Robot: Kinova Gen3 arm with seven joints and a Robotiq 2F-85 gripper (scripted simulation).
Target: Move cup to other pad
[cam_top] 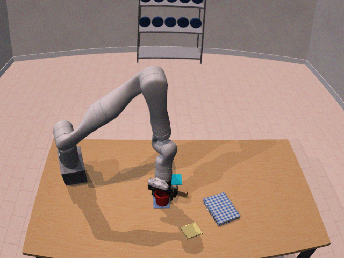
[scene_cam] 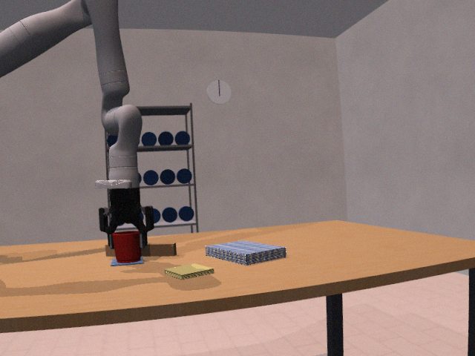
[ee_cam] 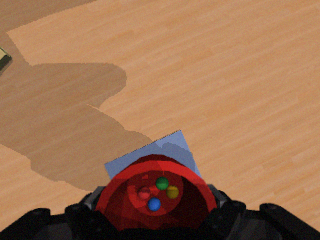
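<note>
The red cup lies 2 cm below my hand. The rest, counted from my hand: wooden rail (2 cm ahead, 9 cm to the left, 4 cm below); flat yellow block (15 cm ahead, 17 cm to the right, 4 cm below); cyan pad (4 cm ahead, 17 cm to the left, 5 cm below).
</note>
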